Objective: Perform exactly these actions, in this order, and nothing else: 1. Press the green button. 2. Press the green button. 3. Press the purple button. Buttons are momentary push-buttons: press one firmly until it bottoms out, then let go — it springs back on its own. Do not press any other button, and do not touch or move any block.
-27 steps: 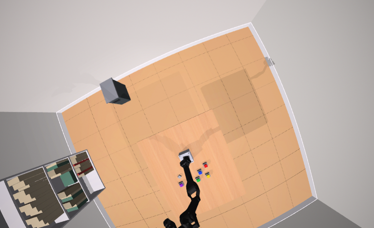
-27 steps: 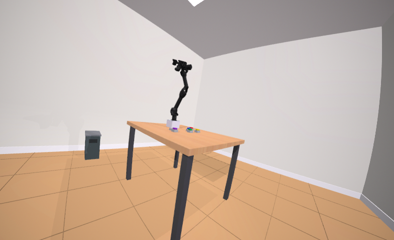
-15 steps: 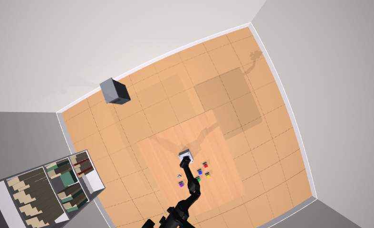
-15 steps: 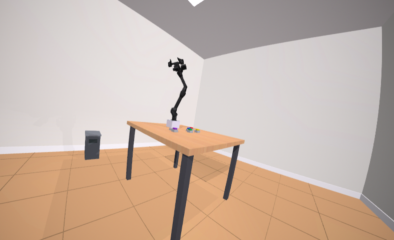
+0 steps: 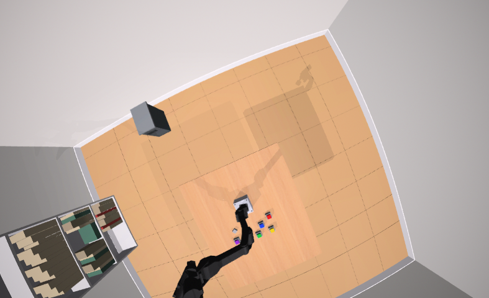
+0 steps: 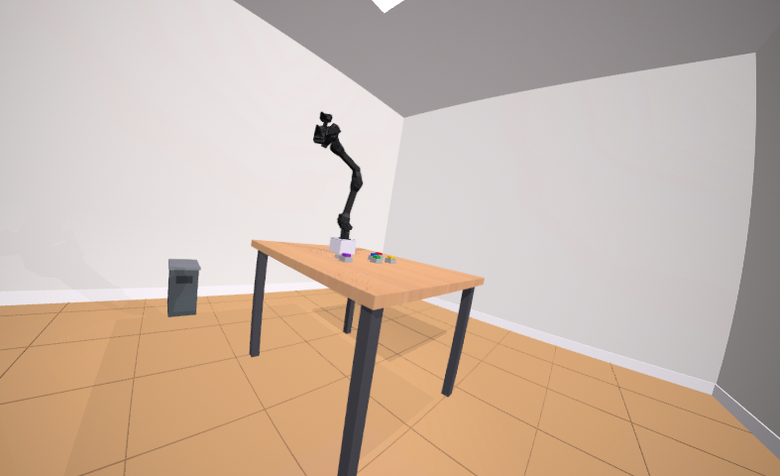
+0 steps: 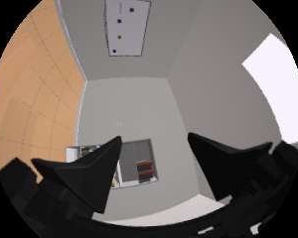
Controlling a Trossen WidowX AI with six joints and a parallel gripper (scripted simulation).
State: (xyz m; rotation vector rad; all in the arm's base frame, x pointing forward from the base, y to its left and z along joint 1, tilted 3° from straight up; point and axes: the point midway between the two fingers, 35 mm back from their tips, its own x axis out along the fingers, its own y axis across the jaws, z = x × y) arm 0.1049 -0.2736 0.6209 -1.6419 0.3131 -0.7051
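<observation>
The green button lies 670 mm below my gripper tip, 390 mm to the left of it and 150 mm ahead of it. From my gripper tip the other things lie so: purple button 670 mm below, 200 mm to the left, 170 mm ahead; then small grey block 690 mm below, 200 mm to the left, 70 mm ahead; then blue button 670 mm below, 430 mm to the left, 70 mm ahead.
</observation>
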